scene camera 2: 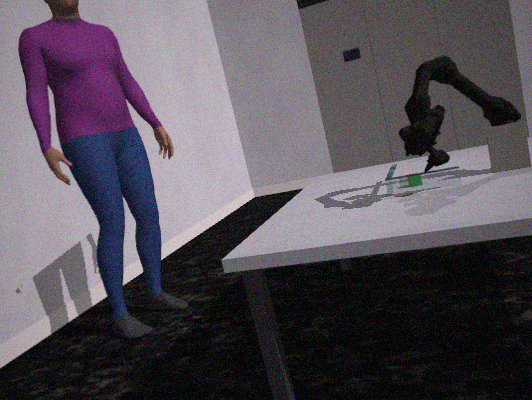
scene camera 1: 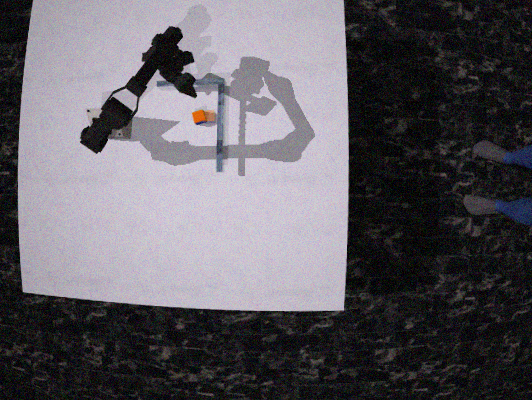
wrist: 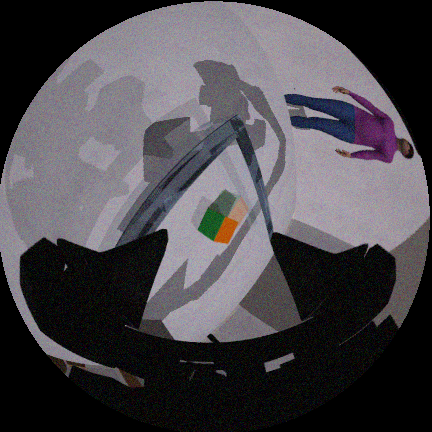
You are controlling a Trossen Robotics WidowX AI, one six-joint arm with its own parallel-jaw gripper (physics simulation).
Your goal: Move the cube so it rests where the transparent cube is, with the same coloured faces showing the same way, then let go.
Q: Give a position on a transparent cube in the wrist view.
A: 232, 205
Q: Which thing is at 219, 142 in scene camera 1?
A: An L-shaped frame.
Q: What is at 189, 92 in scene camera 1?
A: My gripper.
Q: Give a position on an L-shaped frame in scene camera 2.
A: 448, 177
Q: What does the cube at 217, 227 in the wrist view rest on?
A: The table.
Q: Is my gripper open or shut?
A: Open.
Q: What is my gripper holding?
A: Nothing.
